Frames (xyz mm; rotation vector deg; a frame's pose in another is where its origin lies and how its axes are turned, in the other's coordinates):
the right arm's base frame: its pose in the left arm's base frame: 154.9 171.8 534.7 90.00 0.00 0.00
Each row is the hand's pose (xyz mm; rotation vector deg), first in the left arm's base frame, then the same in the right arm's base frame.
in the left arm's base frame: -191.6 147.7 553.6 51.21 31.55 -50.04
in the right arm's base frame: -346.5 18.9 24.1 -31.07 -12.77 -56.34
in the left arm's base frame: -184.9 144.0 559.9 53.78 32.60 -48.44
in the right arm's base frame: -339.8 25.2 27.8 -28.74 -10.88 -55.64
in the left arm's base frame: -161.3 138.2 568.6 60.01 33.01 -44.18
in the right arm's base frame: -316.2 33.9 33.6 -23.42 -7.57 -52.28
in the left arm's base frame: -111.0 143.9 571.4 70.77 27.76 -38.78
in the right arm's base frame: -265.9 36.7 27.9 -14.43 -7.29 -44.04
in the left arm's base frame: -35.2 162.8 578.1 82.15 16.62 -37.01
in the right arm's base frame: -190.1 43.4 9.0 -4.46 -13.16 -34.62
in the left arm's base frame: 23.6 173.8 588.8 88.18 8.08 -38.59
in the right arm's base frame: -131.3 54.1 -2.0 1.34 -19.42 -29.70
